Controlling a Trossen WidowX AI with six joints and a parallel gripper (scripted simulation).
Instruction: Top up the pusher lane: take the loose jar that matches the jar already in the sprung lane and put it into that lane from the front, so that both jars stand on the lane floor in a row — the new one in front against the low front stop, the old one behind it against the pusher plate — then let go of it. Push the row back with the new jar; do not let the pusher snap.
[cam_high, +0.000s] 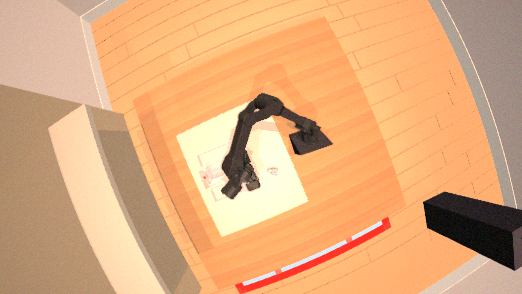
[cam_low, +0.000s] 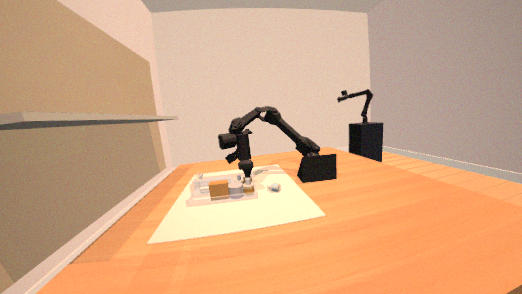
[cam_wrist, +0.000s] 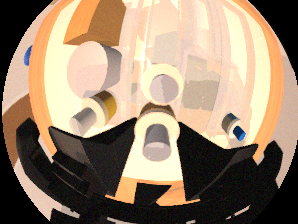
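The grey can is 80 mm to the left of my gripper tip, 50 mm ahead of it and 20 mm below it. Round my gripper tip: wall shelf: 500 mm ahead, 320 mm above, 50 mm to the left; brown block: 110 mm ahead, 90 mm to the left, 10 mm below.
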